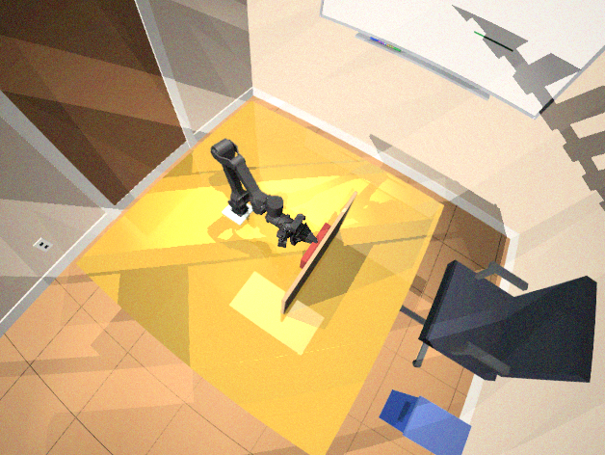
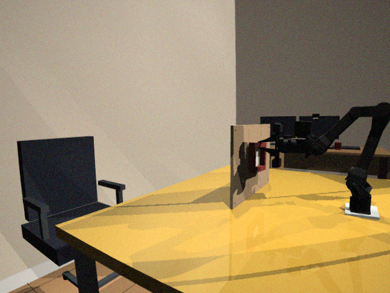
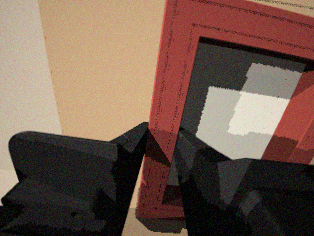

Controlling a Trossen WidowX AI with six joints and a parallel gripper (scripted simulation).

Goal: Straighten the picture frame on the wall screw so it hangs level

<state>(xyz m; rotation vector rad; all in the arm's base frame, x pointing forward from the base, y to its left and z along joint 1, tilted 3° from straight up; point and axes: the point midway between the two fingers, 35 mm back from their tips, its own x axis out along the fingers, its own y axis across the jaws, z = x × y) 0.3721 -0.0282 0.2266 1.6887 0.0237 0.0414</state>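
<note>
My gripper tip is 5 cm above the red picture frame. From my gripper tip the other things lie so: wooden wall panel (2 cm ahead, 1 cm to the right, 7 cm below).
</note>
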